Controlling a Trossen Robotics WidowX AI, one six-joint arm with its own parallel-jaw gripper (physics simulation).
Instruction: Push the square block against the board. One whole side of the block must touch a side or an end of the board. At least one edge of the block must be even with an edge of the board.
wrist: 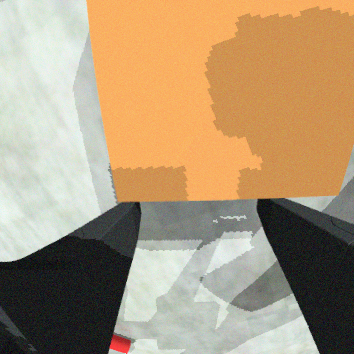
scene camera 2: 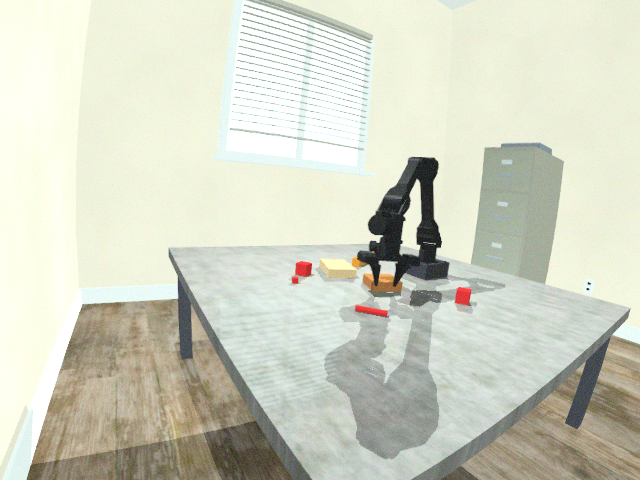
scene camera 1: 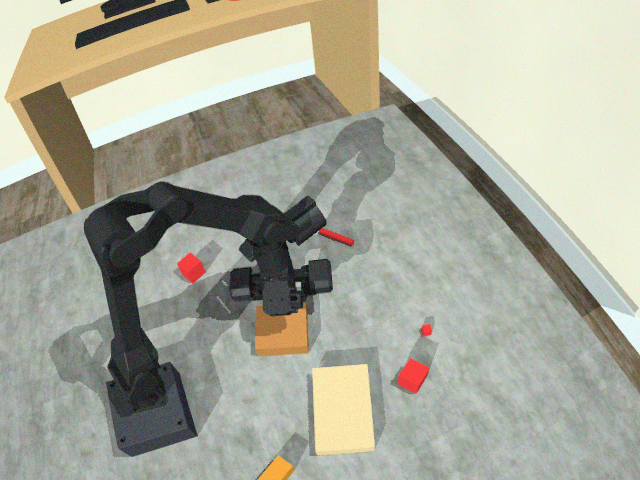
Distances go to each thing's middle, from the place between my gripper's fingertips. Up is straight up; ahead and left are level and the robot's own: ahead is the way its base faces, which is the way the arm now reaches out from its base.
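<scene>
Square block (scene camera 1: pixel 275 335): 5 cm to the right of my hand, 3 cm behind it. Board (scene camera 1: pixel 342 407): 25 cm to the right of my hand, 2 cm ahead of it.
</scene>
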